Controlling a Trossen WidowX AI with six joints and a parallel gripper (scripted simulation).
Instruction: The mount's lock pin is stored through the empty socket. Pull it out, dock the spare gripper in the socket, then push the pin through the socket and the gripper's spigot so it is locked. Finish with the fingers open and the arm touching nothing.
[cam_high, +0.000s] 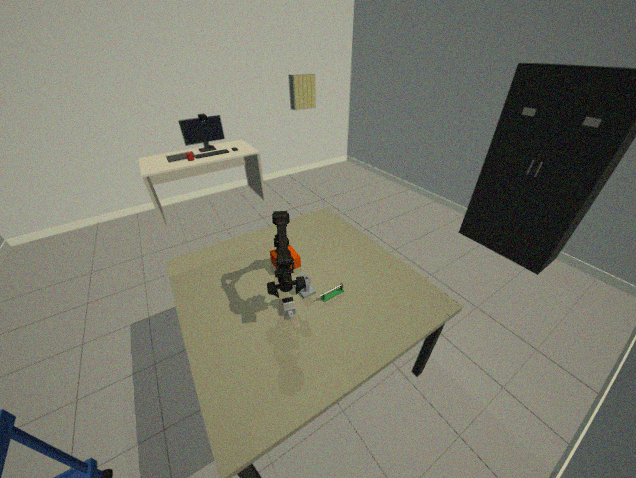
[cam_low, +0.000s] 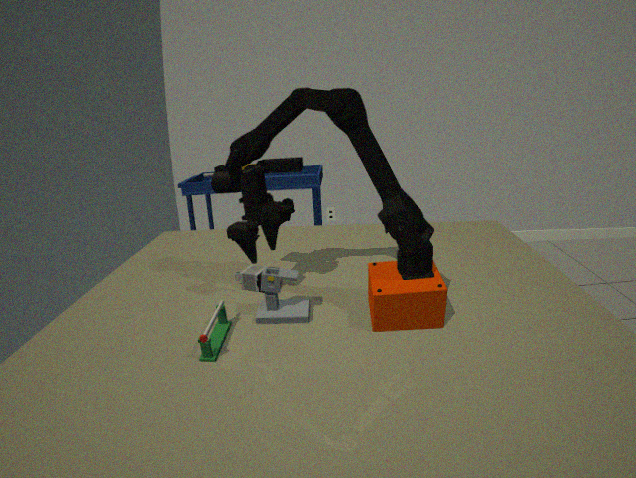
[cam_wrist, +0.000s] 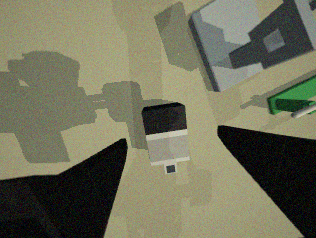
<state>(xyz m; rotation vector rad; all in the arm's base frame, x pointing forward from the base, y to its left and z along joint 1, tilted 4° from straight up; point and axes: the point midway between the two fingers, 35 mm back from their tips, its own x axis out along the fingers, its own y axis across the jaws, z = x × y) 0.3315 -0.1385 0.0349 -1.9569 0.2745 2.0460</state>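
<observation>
Right now my gripper tip is 6 cm above the spare gripper, 3 cm short of it and 1 cm to the left of it. Also, from my gripper tip: socket: 13 cm to the left, 5 cm behind, 3 cm below; green cradle: 24 cm to the left, 7 cm ahead, 6 cm below.
</observation>
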